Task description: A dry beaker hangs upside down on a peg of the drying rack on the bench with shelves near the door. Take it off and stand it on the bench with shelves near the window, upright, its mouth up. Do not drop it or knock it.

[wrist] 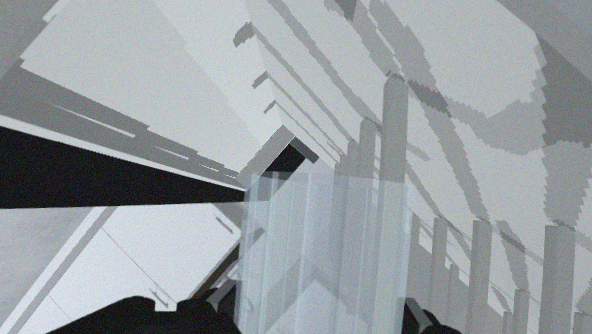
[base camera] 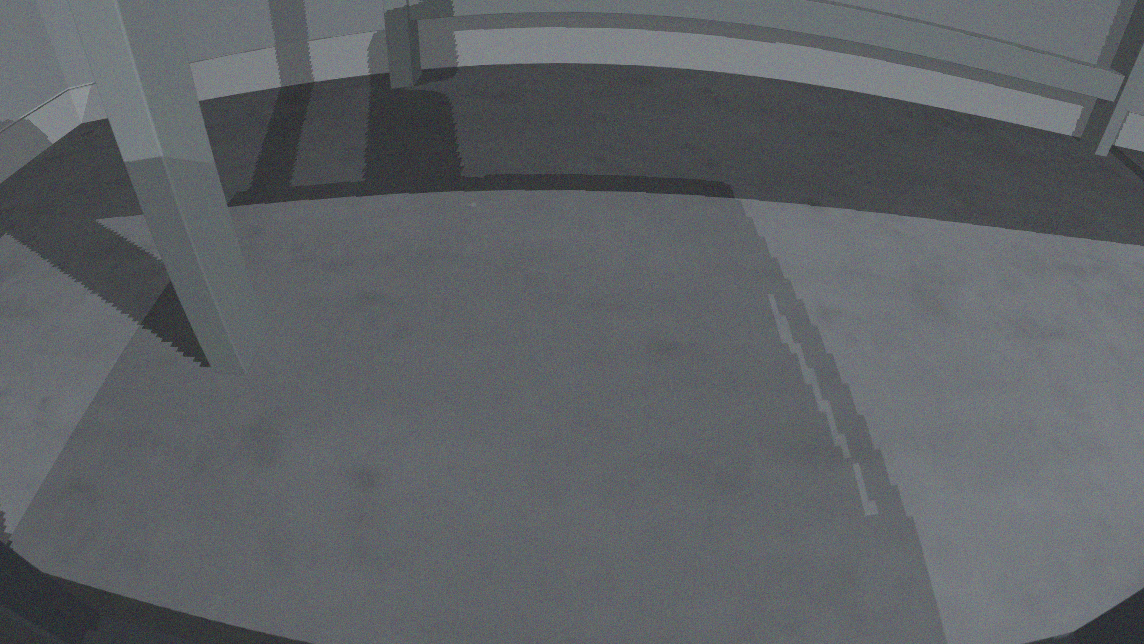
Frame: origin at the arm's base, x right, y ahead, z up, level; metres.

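Seen in the pictures: gripper, fingertip midpoint: [wrist: 317, 310].
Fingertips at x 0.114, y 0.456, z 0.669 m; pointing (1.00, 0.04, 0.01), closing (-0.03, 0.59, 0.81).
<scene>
Offsets run from my fingertips to a thing's top centre. "pt": to the spot under its first point. Level surfaces: height alone.
The clear beaker @[pt dx -0.044, dy +0.026, dz -0.022 m] [wrist: 322, 250] is between the fingers of my gripper [wrist: 317, 310] in the lower middle of the wrist view. My gripper is shut on it, with a dark fingertip at each side of the glass. The beaker's near end is cut off by the lower edge of the view. Pale pegs of the drying rack @[pt dx -0.011, dy +0.085, dz -0.029 m] [wrist: 395, 125] show behind and through the glass, and more stand to its right. I cannot tell whether the beaker is still over its own peg. Neither the beaker nor the gripper shows in the base camera view.
In the base camera view a grey leg @[pt dx -0.403, dy -0.043, dz -0.893 m] [base camera: 180, 200] stands on the floor @[dz -1.065 m] [base camera: 520, 360] at the left, and a long low rail [base camera: 720, 36] crosses the back. White cabinet fronts [wrist: 145, 245] with handles show at the lower left of the wrist view.
</scene>
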